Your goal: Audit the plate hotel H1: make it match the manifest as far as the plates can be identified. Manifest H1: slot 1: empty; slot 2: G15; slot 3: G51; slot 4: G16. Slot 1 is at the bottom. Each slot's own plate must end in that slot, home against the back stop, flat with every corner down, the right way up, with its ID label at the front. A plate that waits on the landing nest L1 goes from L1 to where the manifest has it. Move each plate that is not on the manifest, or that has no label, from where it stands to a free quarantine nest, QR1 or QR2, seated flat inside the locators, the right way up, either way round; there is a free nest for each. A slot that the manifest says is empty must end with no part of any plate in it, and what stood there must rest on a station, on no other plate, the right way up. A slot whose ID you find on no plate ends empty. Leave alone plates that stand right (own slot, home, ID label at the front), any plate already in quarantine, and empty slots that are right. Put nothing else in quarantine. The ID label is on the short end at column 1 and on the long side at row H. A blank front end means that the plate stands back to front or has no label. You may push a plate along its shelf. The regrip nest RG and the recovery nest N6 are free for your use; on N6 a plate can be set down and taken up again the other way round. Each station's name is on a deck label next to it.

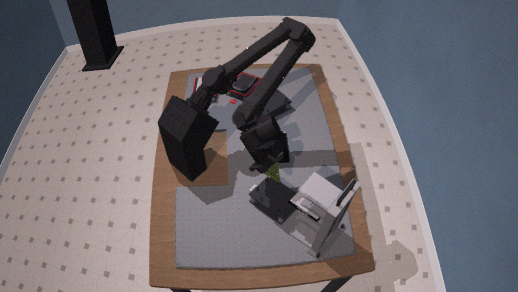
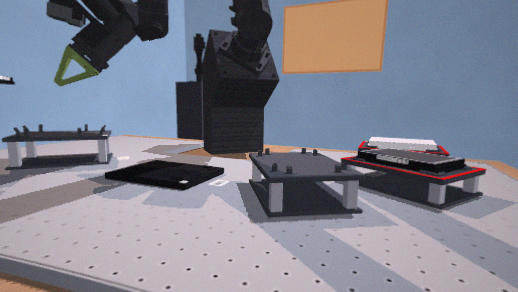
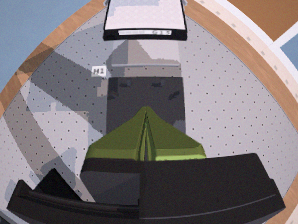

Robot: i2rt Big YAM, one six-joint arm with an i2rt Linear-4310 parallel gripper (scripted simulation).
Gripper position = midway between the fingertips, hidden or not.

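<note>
Visible here is my gripper [image 2: 56,83]; image 3 also contains the gripper [image 3: 145,112].
</note>
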